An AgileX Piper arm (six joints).
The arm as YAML. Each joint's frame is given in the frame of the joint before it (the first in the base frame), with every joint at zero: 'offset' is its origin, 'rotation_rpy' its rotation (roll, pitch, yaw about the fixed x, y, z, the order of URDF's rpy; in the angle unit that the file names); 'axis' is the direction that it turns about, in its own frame. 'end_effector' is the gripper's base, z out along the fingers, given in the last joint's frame.
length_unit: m
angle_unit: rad
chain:
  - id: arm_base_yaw
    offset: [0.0, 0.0, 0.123]
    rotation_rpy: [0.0, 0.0, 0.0]
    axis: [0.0, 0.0, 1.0]
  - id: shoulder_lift
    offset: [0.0, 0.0, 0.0]
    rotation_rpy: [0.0, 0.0, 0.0]
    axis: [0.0, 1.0, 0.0]
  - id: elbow
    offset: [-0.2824, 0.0, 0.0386]
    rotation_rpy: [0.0, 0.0, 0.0]
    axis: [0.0, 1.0, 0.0]
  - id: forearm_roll
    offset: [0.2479, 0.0, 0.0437]
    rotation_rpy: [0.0, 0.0, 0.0]
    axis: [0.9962, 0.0, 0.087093]
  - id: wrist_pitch
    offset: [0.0, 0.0, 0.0]
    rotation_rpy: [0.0, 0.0, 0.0]
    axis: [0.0, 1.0, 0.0]
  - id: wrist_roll
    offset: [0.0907, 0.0, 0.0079]
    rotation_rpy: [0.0, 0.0, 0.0]
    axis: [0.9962, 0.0, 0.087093]
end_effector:
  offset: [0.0, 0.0, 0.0]
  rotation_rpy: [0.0, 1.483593, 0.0]
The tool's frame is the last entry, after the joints.
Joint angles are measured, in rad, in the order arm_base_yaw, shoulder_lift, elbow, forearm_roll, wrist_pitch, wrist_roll. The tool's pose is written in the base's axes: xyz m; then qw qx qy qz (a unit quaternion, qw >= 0). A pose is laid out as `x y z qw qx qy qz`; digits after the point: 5 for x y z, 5 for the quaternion.
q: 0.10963 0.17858 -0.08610 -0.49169 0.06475 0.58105
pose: 0.07053 0.00495 0.22607 0.68233 0.00339 0.72879 0.05722
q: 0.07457 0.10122 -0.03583 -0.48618 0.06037 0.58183
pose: 0.06415 0.00220 0.21445 0.69411 0.01765 0.71796 0.04932
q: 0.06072 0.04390 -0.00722 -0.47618 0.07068 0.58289
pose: 0.05996 0.00068 0.20739 0.70113 0.02809 0.71089 0.04763
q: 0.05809 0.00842 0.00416 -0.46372 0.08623 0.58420
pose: 0.05745 -0.00019 0.20430 0.70444 0.03620 0.70708 0.04990
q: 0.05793 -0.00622 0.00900 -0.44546 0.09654 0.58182
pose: 0.05647 -0.00052 0.20258 0.70403 0.04305 0.70677 0.05448
